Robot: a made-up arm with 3 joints. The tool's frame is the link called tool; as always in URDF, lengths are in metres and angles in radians. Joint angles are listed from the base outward.
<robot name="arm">
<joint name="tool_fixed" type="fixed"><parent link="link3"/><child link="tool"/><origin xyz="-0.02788 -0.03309 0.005" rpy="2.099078 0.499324 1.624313"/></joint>
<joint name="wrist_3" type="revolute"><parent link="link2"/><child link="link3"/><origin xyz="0.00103 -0.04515 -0.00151" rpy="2.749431 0.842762 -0.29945"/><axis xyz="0 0 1"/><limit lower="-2.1" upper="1.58"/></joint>
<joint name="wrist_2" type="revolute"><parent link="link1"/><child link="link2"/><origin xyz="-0.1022 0.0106 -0.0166" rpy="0.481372 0.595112 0.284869"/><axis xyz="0 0 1"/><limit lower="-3.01" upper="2.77"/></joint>
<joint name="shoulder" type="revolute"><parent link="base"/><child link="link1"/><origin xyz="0.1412 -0.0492 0.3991" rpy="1.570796 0 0"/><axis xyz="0 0 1"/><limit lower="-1.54" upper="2.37"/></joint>
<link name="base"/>
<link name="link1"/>
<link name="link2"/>
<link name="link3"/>
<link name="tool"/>
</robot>
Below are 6 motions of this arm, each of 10 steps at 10 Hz.
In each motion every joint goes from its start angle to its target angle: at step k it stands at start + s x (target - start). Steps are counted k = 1, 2, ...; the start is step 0. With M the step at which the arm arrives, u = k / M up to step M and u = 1 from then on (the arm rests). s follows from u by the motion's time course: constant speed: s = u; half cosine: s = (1 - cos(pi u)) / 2; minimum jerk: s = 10 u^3 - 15 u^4 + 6 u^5.
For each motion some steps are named. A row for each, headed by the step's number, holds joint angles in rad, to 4 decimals.
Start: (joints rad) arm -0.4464 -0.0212 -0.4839
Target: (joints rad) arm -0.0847 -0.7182 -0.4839
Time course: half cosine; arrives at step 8
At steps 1, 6, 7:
1: -0.4326 -0.0477 -0.4839
6: -0.1377 -0.6161 -0.4839
7: -0.0985 -0.6917 -0.4839

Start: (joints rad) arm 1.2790 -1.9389 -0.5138
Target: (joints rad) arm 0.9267 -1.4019 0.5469
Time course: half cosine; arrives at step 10
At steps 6, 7, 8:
6: 1.0484 -1.5874 0.1804
7: 0.9993 -1.5126 0.3283
8: 0.9603 -1.4532 0.4456

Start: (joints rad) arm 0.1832 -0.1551 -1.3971
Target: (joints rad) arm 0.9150 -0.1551 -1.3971
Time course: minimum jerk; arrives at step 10
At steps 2, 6, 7, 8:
2: 0.2256 -0.1551 -1.3971
6: 0.6827 -0.1551 -1.3971
7: 0.7957 -0.1551 -1.3971
8: 0.8726 -0.1551 -1.3971

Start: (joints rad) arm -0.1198 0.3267 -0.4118
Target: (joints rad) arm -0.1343 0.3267 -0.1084
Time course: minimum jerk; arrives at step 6
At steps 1, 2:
1: -0.1203 0.3267 -0.4010
2: -0.1228 0.3267 -0.3481

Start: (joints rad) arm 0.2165 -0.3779 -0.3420
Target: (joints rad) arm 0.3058 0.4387 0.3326
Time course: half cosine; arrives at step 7
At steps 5, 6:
5: 0.2890 0.2850 0.2056
6: 0.3014 0.3983 0.2992

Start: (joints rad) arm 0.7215 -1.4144 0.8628
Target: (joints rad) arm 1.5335 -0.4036 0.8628
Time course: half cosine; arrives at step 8
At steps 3, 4, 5, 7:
3: 0.9721 -1.1024 0.8628
4: 1.1275 -0.9090 0.8628
5: 1.2829 -0.7156 0.8628
7: 1.5026 -0.4421 0.8628

